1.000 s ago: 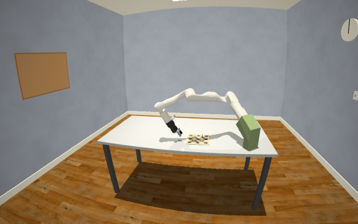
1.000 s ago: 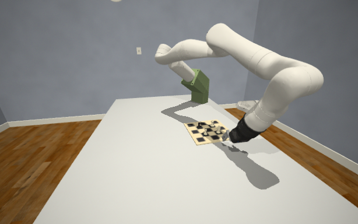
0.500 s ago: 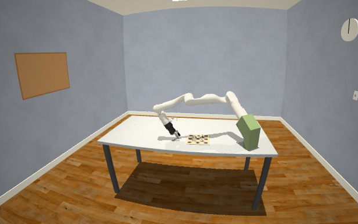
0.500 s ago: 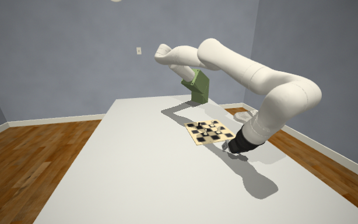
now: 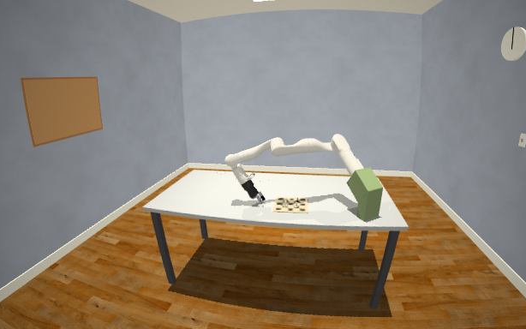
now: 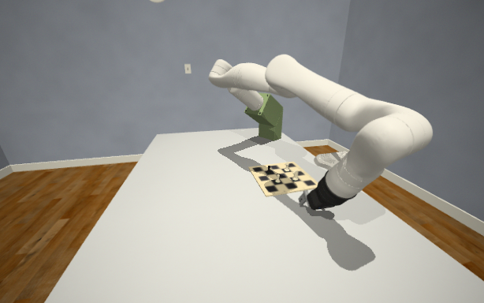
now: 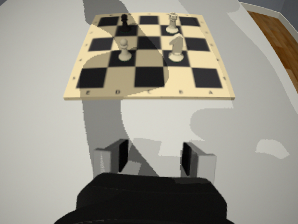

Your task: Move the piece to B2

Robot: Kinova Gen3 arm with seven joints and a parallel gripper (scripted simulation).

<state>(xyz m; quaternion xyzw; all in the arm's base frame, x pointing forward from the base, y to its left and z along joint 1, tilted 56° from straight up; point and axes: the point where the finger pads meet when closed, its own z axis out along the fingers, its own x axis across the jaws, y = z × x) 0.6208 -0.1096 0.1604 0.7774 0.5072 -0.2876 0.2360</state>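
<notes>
Now: the pale piece 210 mm behind my hand, 100 mm to the left of it and 10 mm below it. Also, from my hand: small chessboard (190 mm behind, 50 mm to the left, 30 mm below); then black piece (240 mm behind, 20 mm to the left, 10 mm below).
</notes>
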